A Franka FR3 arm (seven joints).
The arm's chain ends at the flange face. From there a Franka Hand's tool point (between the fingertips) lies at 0.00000 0.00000 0.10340 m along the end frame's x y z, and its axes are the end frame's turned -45 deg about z.
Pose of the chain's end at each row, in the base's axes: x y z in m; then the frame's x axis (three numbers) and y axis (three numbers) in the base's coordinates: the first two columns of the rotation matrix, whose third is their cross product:
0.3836, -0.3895, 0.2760, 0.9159, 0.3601, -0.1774, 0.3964, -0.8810, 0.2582
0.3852, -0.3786, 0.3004, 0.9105, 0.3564, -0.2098, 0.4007, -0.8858, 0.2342
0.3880, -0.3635, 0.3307, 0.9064, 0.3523, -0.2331, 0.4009, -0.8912, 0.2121
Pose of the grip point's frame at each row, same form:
0.3771, -0.4212, 0.1778, 0.3673, 0.8776, -0.3080, 0.9279, -0.3683, 0.0571
0.3746, -0.4093, 0.2022, 0.3605, 0.8784, -0.3140, 0.9272, -0.3743, 0.0173
0.3742, -0.3930, 0.2326, 0.3574, 0.8793, -0.3148, 0.9244, -0.3811, -0.0148

